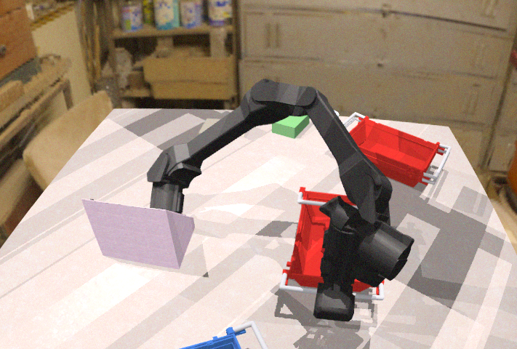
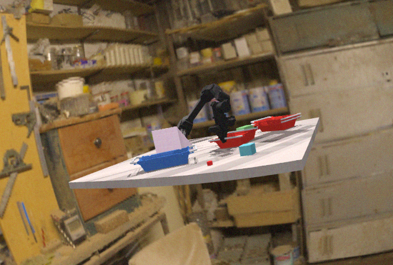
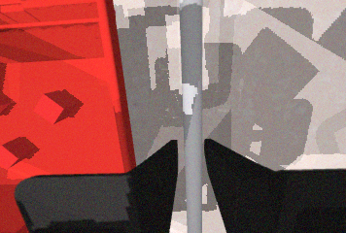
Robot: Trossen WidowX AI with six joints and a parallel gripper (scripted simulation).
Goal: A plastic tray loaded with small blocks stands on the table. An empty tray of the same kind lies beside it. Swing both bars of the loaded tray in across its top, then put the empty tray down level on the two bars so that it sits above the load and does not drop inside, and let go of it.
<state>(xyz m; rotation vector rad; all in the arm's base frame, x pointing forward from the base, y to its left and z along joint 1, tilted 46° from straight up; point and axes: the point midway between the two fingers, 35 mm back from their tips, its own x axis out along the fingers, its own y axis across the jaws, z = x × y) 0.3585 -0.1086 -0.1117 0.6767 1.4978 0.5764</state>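
The blue tray lies 230 mm behind my gripper tip and 240 mm to the right of it. Round my gripper tip: teal cube: 200 mm ahead, 220 mm to the right, 20 mm below.
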